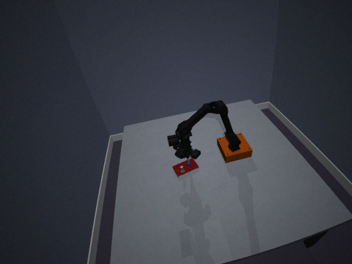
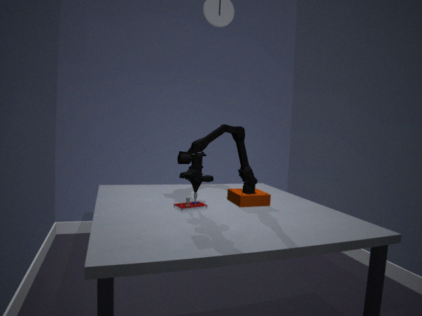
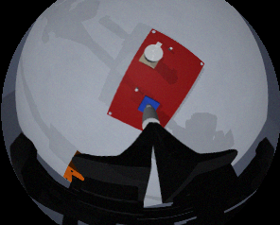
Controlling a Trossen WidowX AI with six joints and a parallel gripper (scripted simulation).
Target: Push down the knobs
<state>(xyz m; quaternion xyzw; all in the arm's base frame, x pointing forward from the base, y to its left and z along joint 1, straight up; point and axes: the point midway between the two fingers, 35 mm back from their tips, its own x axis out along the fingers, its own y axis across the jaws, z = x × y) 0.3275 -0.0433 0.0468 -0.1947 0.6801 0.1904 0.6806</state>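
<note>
Right now the blue potentiometer is 3 cm below my gripper tip.
</note>
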